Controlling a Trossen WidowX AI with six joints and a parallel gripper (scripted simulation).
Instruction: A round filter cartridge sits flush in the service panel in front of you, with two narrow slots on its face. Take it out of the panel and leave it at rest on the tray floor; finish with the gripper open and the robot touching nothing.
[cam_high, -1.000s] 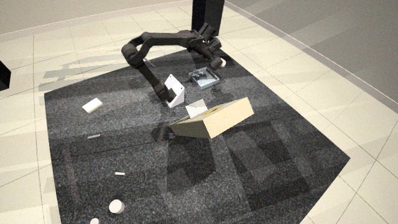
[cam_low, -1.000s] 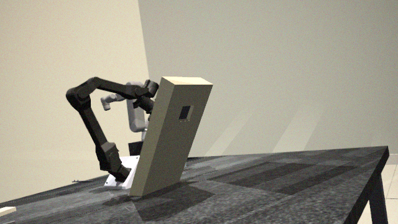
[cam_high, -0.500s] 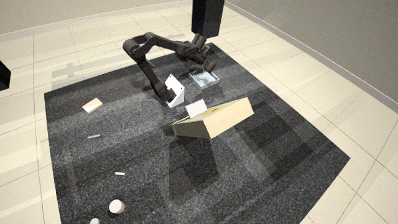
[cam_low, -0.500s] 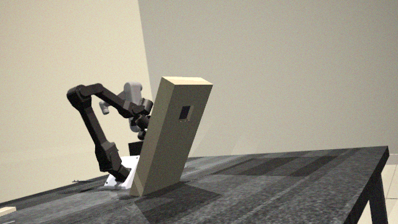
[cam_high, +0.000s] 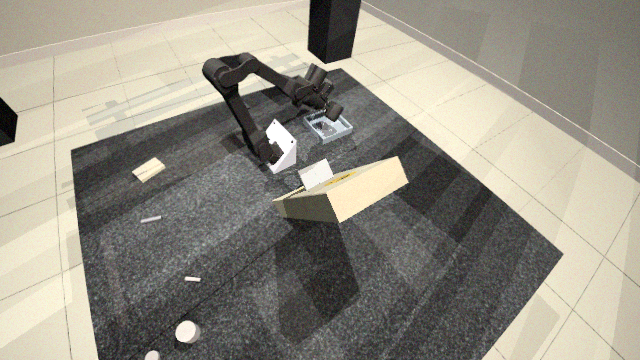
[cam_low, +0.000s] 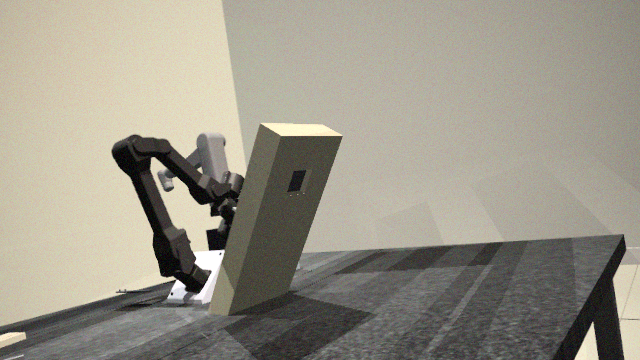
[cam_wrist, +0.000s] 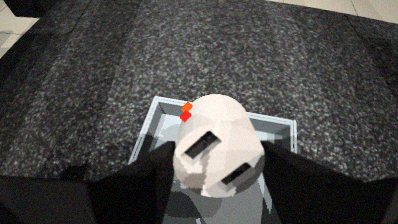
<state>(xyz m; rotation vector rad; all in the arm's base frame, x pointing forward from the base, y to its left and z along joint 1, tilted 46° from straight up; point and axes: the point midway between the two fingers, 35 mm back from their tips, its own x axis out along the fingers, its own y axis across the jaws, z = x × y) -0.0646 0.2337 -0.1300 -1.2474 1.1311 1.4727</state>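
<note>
Right now the round filter cartridge is right at my gripper tip. From my gripper tip the other things lie so: grey rod (90 mm ahead, 730 mm to the right, 100 mm below); light blue tray (100 mm below); tan block (120 mm behind, 690 mm to the right, 100 mm below).
</note>
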